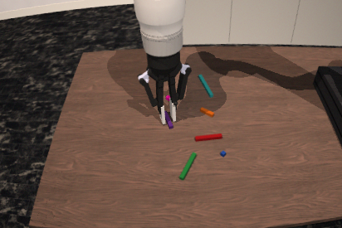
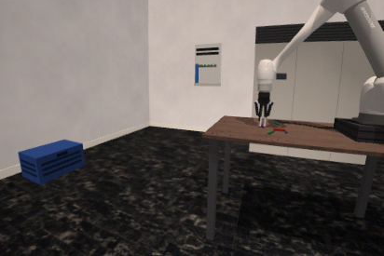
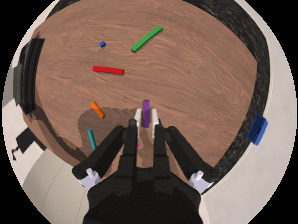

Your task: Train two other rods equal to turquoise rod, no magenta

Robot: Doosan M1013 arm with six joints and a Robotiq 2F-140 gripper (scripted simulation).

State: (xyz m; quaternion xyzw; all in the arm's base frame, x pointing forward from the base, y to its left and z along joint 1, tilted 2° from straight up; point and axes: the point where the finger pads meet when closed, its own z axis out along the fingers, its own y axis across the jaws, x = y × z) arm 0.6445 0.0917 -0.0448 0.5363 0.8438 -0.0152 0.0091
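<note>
The purple rod lies 3 cm below my hand. Also, from my hand: red rod (11 cm behind, 5 cm to the left, 3 cm below); magenta rod (8 cm to the right, 3 cm below, 1 cm ahead); orange rod (11 cm behind, 4 cm to the right, 3 cm below).
</note>
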